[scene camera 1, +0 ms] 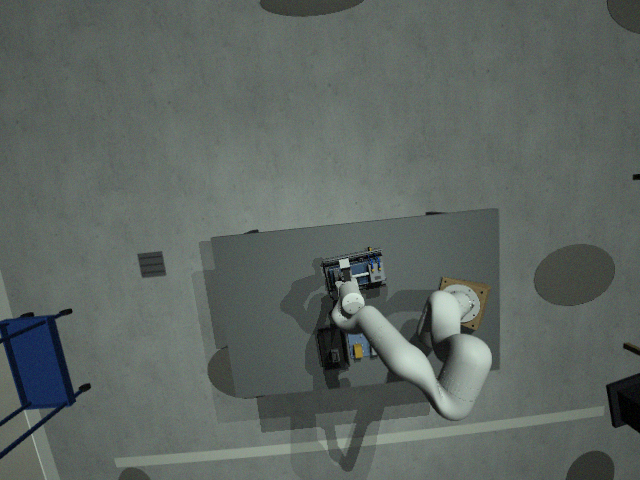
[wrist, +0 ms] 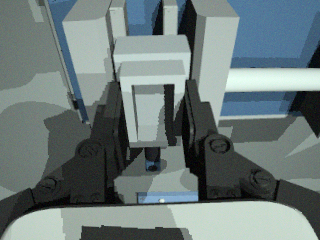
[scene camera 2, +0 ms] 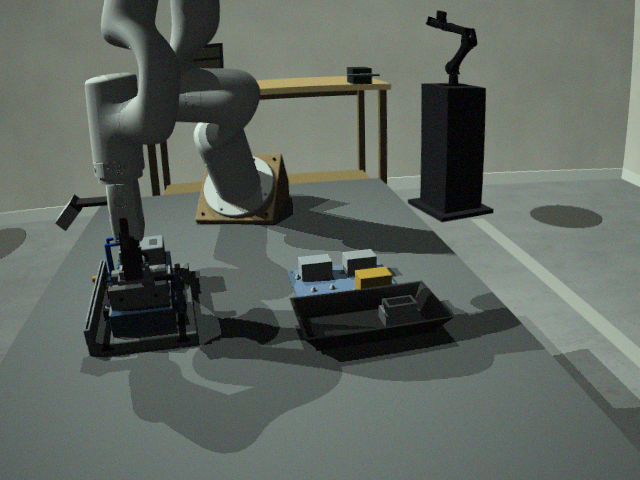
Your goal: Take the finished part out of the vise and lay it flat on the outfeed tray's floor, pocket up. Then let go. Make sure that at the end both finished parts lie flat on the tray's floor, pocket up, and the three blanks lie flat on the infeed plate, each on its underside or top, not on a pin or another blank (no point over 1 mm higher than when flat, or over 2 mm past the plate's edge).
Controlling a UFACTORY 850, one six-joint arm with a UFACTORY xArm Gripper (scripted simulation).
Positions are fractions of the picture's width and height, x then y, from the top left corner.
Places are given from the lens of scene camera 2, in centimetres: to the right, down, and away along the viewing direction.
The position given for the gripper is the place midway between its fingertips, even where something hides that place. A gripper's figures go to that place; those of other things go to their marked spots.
gripper (scene camera 2: 0.21,0.57): -31, 6, 89
blue plate (scene camera 2: 0.54,0.59): 4, 8, 106
